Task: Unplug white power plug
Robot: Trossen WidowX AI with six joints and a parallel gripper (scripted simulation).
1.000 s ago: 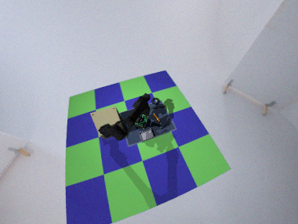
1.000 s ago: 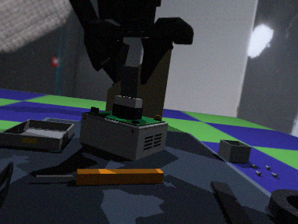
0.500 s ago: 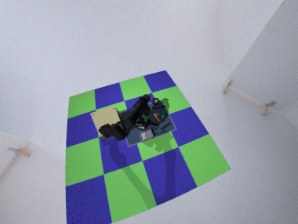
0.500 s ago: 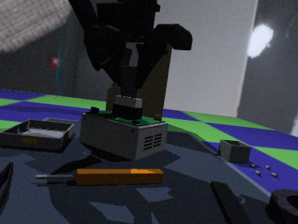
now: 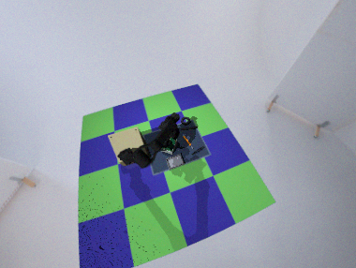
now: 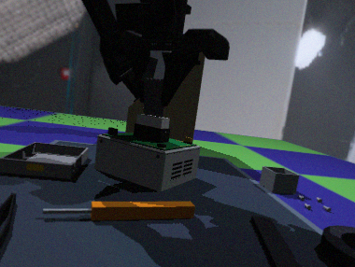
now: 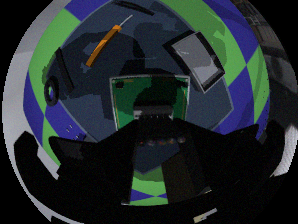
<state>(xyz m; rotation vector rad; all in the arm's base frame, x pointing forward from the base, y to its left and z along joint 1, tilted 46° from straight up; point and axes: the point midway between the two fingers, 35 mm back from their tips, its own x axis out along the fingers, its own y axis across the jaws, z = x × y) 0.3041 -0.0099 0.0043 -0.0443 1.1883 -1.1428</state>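
The white power plug lies 2 cm below my gripper tip. The rest, counted from my gripper tip: black bar (22 cm ahead, 10 cm below, 9 cm to the left); dark mat (10 cm below, 5 cm ahead).
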